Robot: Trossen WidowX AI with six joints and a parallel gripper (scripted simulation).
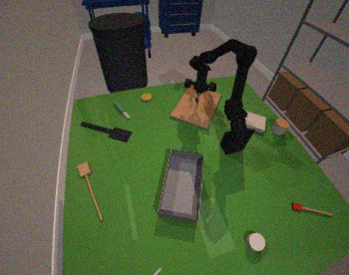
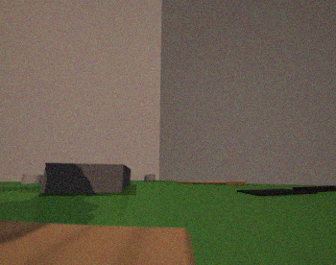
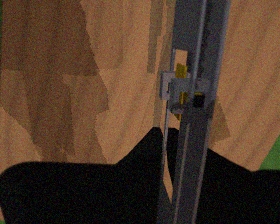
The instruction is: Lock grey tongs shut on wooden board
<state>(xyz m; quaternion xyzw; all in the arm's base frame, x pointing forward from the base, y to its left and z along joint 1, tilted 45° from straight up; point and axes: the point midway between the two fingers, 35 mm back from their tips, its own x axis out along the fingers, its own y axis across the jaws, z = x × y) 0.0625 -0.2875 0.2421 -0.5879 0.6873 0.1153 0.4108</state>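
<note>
My gripper tip is now 1 cm to the right of the wooden board and 6 cm above it. Round my gripper tip: pale block (28 cm behind, 22 cm to the left, 6 cm below); then grey roasting tin (26 cm ahead, 51 cm to the left, 4 cm below); then green-handled item (48 cm ahead, 4 cm to the right, 6 cm below).
</note>
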